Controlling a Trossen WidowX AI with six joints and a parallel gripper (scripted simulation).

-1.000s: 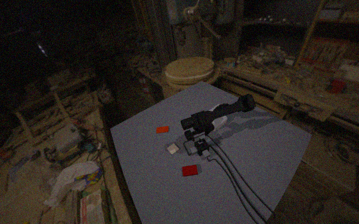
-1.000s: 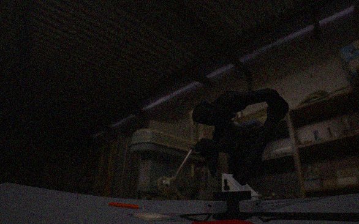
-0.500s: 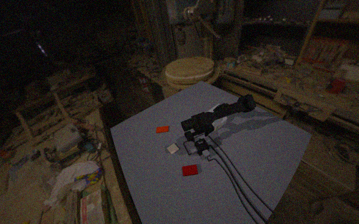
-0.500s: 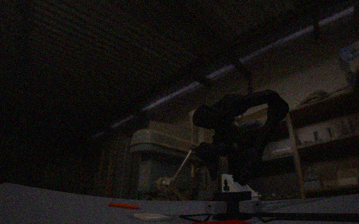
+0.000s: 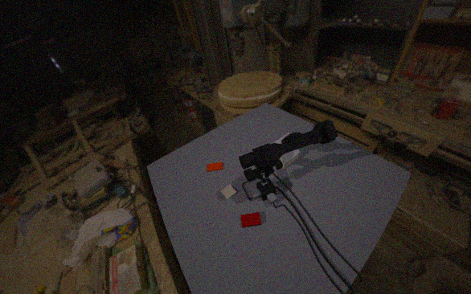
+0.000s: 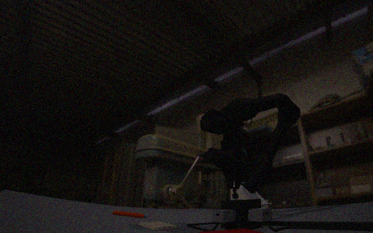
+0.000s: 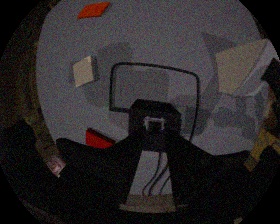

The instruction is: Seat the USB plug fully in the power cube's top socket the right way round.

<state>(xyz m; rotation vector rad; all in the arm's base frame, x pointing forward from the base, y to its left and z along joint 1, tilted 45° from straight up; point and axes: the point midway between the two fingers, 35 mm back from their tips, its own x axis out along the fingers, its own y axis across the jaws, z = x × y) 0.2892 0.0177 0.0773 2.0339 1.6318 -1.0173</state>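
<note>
Now: the USB plug 20 mm below my gripper tip. The rest, counted from my gripper tip: white tile: 150 mm ahead, 130 mm to the right, 100 mm below; then red tile: 180 mm ahead, 80 mm to the left, 100 mm below; then orange tile: 100 mm ahead, 350 mm to the right, 100 mm below.
</note>
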